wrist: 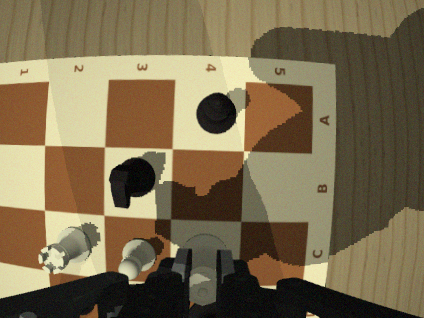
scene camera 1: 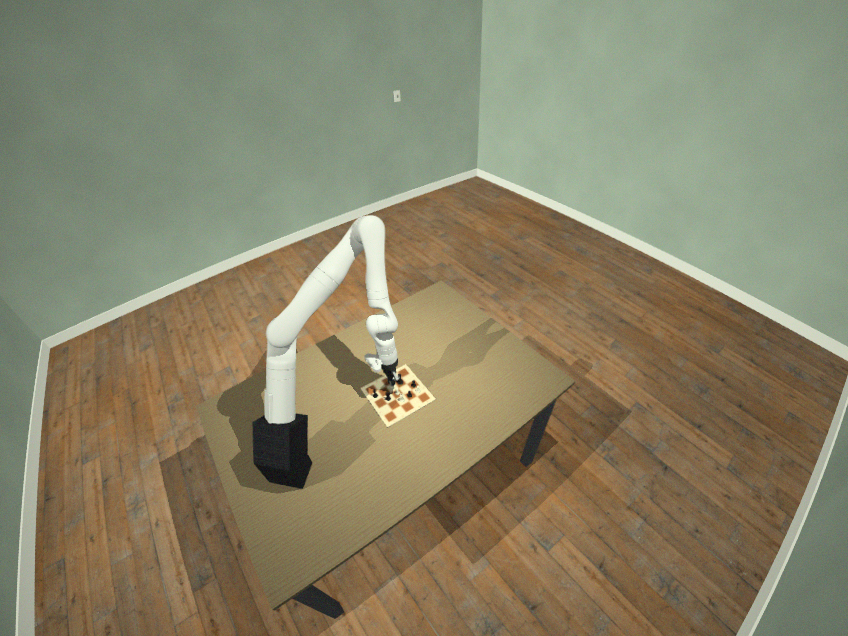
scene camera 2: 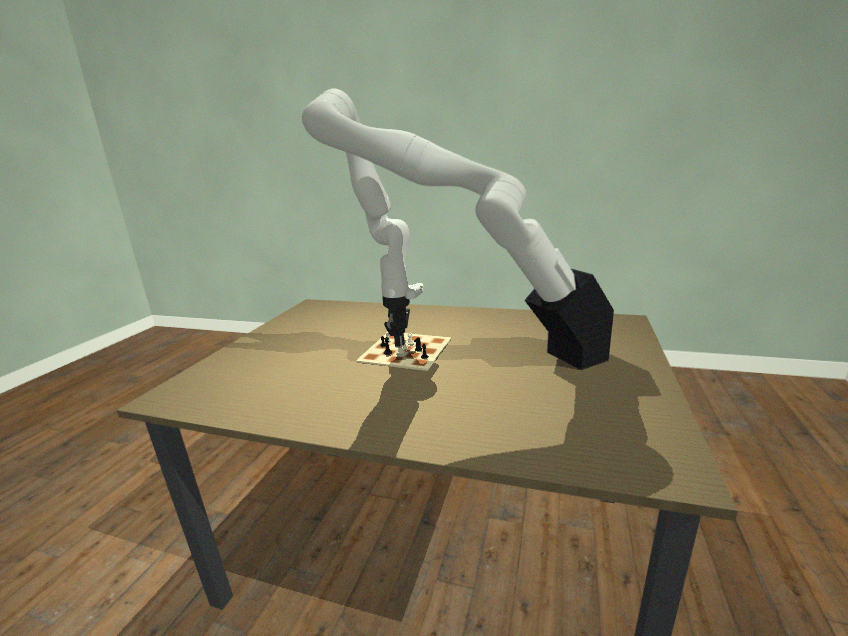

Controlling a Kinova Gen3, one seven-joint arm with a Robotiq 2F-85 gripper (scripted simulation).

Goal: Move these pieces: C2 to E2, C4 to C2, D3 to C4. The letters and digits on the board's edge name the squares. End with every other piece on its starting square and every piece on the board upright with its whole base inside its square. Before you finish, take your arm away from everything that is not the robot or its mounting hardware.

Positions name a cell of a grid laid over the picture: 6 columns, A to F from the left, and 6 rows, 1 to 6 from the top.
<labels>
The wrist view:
my gripper: C6
chessboard: D4
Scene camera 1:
chessboard: C4
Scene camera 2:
my gripper: C4
chessboard: C4
</labels>
